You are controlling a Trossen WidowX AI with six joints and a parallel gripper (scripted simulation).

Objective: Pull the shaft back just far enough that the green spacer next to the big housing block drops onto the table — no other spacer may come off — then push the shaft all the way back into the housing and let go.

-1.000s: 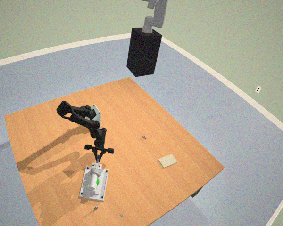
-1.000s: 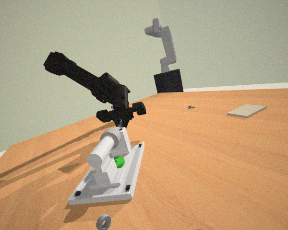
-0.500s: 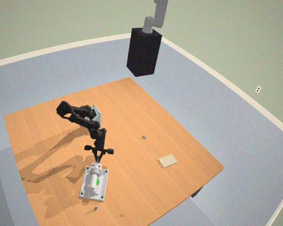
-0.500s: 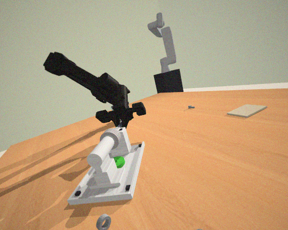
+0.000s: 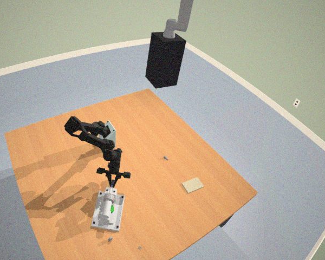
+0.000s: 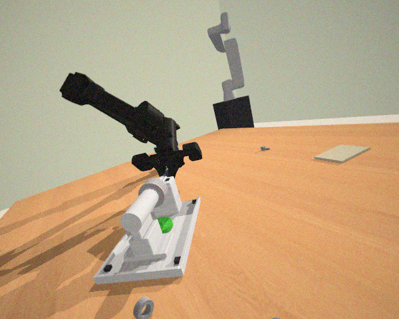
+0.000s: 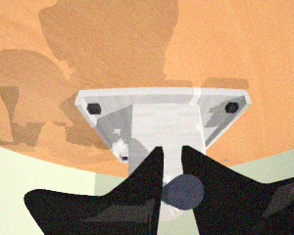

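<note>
The shaft is 50 mm ahead of my gripper tip, 30 mm to the right of it and 30 mm above it. Round my gripper tip: grey bolt: 420 mm to the left, 130 mm behind, 50 mm below; then green spacer: 100 mm ahead, 60 mm to the right, 40 mm below; then flat beige tile: 470 mm to the left, 130 mm ahead, 50 mm below.
</note>
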